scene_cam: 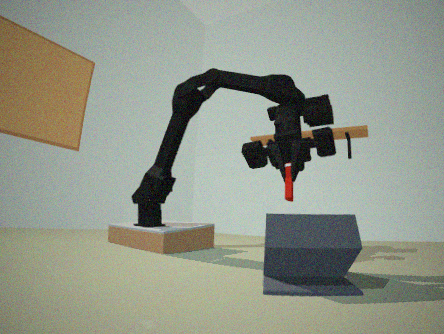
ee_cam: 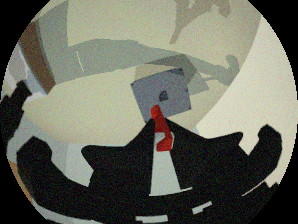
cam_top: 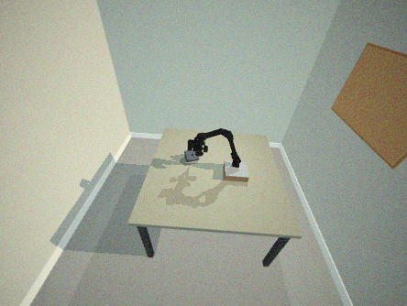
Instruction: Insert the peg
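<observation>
Right now my gripper tip is 11 cm above the grey sloped panel, 6 cm to the left of it and 6 cm short of it. From my gripper tip the other things lie so: red peg: 1 cm to the left, 1 cm above.
</observation>
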